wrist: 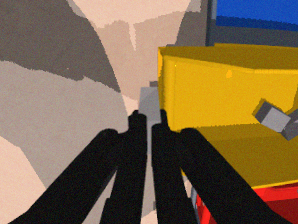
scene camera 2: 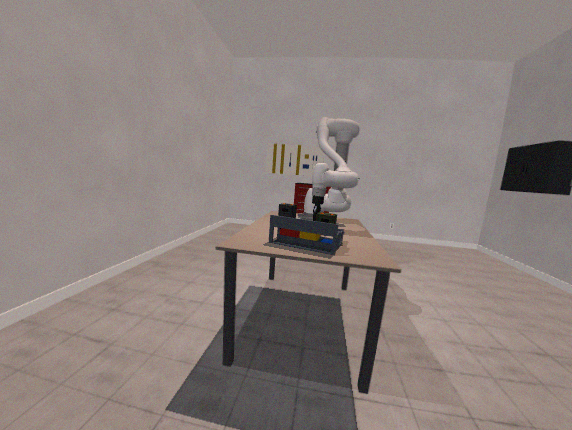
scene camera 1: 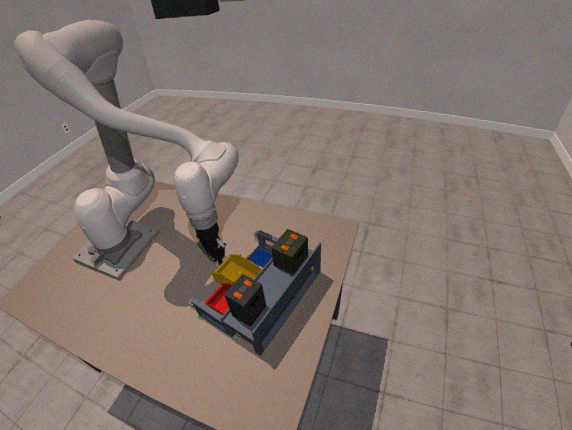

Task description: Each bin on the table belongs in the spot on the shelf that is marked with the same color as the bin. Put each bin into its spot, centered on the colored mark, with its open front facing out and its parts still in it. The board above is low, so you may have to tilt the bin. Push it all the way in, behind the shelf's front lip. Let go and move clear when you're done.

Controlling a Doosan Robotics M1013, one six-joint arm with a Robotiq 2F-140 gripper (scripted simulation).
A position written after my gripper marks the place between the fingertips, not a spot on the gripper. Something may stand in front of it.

In view: my gripper (wrist: pixel 149 100) and a yellow bin (scene camera 1: pixel 237 265).
The yellow bin shows as well in the wrist view (wrist: pixel 221 102).
